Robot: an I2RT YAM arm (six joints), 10 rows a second.
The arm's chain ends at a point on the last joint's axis. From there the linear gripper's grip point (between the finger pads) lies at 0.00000 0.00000 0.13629 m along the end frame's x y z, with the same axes.
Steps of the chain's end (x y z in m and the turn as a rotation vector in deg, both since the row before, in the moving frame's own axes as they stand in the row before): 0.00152, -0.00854, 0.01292, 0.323, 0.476, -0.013; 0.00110, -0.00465, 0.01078, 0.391, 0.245, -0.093; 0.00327, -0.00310, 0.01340, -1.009, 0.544, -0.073; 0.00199, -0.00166, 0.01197, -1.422, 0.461, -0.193; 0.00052, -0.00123, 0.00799, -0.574, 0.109, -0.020; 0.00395, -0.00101, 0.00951, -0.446, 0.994, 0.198; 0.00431, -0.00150, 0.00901, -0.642, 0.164, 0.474; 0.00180, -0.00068, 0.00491, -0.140, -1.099, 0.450
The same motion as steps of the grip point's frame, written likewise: 0.00265, -0.00931, 0.01291, 0.323, 0.476, -0.013; 0.00168, -0.00558, 0.01078, 0.391, 0.245, -0.093; 0.00457, -0.00070, 0.01337, -1.009, 0.544, -0.073; 0.00309, 0.00172, 0.01192, -1.422, 0.461, -0.193; 0.00078, 0.00014, 0.00798, -0.574, 0.109, -0.020; 0.00631, 0.00005, 0.00949, -0.446, 0.994, 0.198; 0.00469, 0.00003, 0.00900, -0.642, 0.164, 0.474; -0.00082, -0.00036, 0.00488, -0.140, -1.099, 0.450
